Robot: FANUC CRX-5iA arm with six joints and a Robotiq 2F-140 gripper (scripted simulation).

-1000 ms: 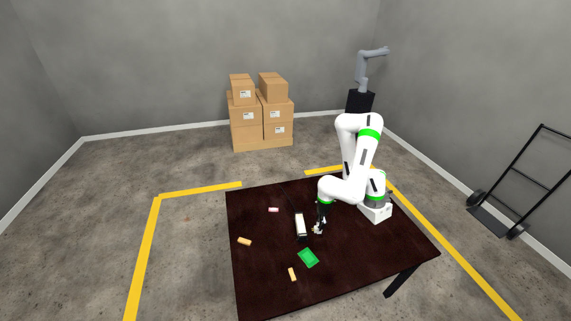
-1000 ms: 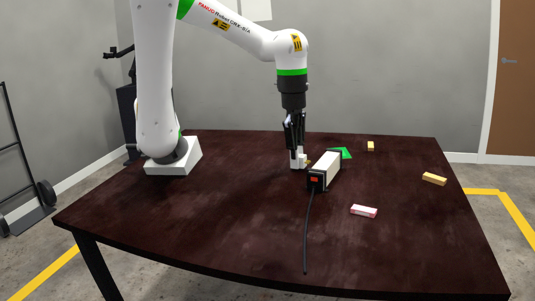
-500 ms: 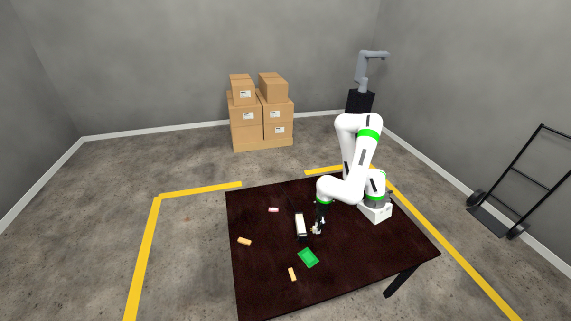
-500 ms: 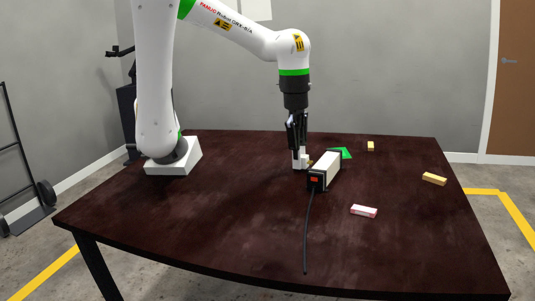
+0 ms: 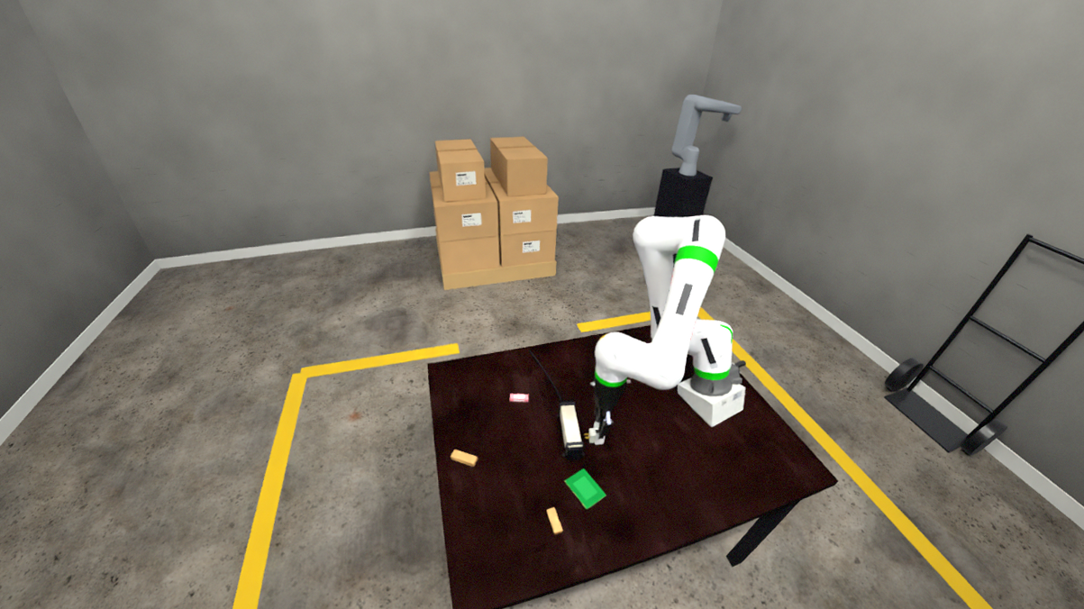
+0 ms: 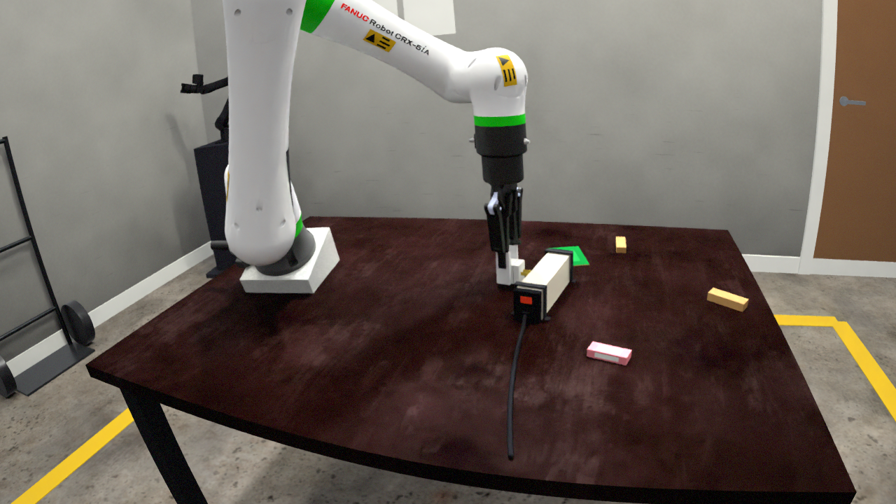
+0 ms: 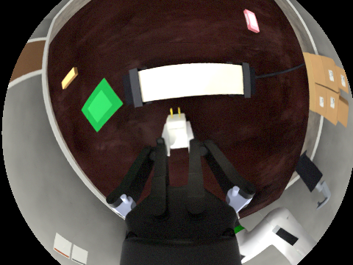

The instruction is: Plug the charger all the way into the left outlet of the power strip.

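Now: hand 9 cm short of the power strip, 6 cm to the left of it and 1 cm above it. Round my hand: white charger 1 cm below, 1 cm ahead; flat piece 14 cm to the left, 12 cm ahead, 4 cm below; red switch 15 cm to the right, 4 cm ahead.
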